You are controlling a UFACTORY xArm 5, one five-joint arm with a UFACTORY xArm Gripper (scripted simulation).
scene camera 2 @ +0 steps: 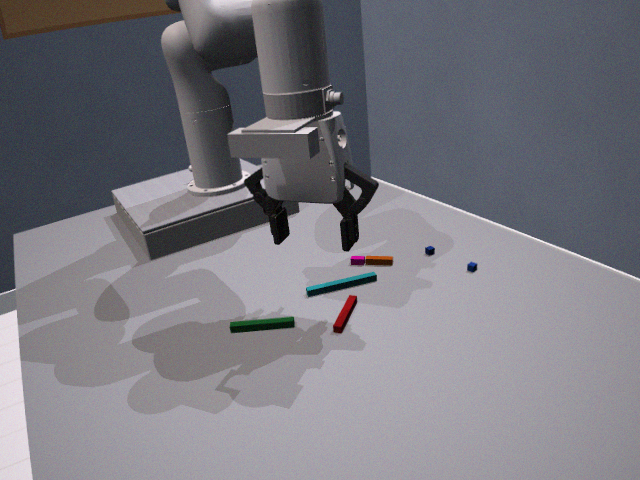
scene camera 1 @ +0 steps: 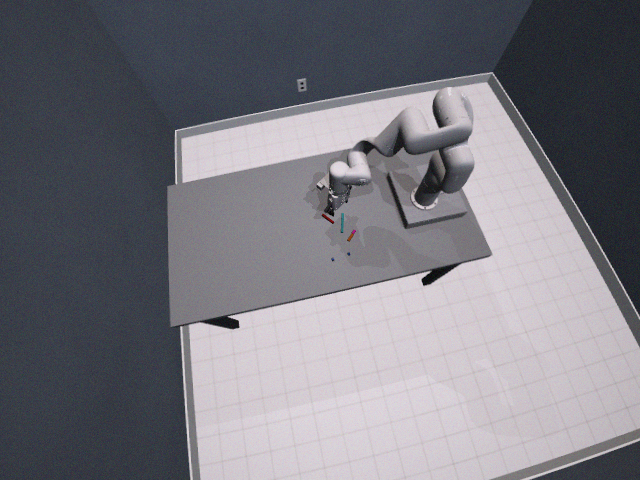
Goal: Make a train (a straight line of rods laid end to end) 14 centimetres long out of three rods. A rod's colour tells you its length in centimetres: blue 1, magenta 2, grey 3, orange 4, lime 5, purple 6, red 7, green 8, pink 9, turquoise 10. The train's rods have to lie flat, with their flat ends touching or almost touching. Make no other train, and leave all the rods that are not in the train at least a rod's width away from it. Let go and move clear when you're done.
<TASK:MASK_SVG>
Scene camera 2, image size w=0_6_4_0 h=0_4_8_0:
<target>gripper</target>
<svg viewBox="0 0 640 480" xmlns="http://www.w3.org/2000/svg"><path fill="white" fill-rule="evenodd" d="M340 112L333 111L332 109L323 115L315 116L316 120L305 126L318 128L320 152L311 159L261 158L262 168L244 180L245 186L253 194L253 199L263 208L264 214L269 216L271 234L276 245L281 244L290 235L287 210L285 207L282 207L283 201L333 204L343 216L343 219L340 221L342 250L349 252L359 239L358 214L371 201L379 183L353 167L348 137ZM354 184L362 190L357 200L349 192L353 189Z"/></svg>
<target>green rod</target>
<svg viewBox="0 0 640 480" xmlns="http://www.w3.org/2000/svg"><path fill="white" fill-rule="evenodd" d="M294 317L231 322L230 331L231 333L295 328Z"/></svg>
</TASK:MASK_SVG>
